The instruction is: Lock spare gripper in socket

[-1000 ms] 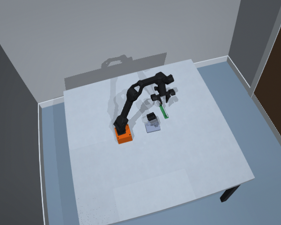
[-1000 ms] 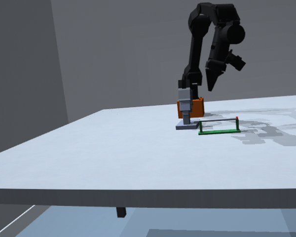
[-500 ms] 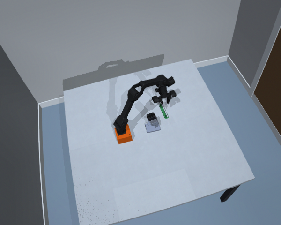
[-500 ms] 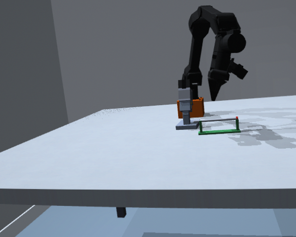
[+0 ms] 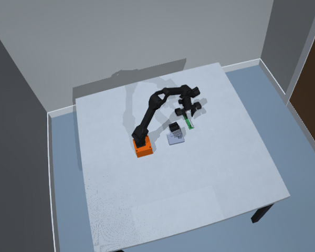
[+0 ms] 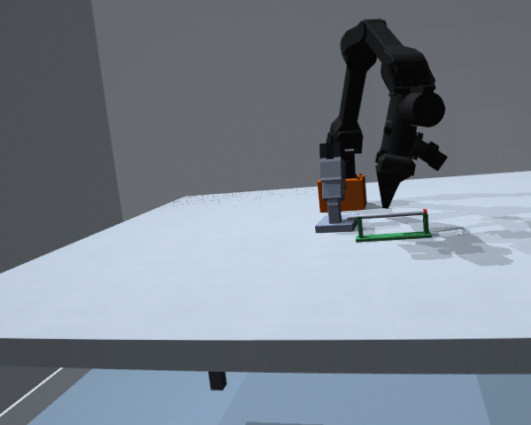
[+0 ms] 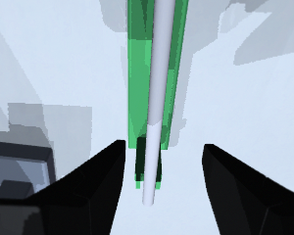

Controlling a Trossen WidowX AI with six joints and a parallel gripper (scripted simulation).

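Now: the green rack 40 mm below my gripper tip, 10 mm to the left of it and 10 mm behind it. From my gripper tip the other things lie so: grey mount 140 mm behind, 100 mm to the right, 10 mm below; then dark spare gripper 140 mm behind, 100 mm to the right, 60 mm above.
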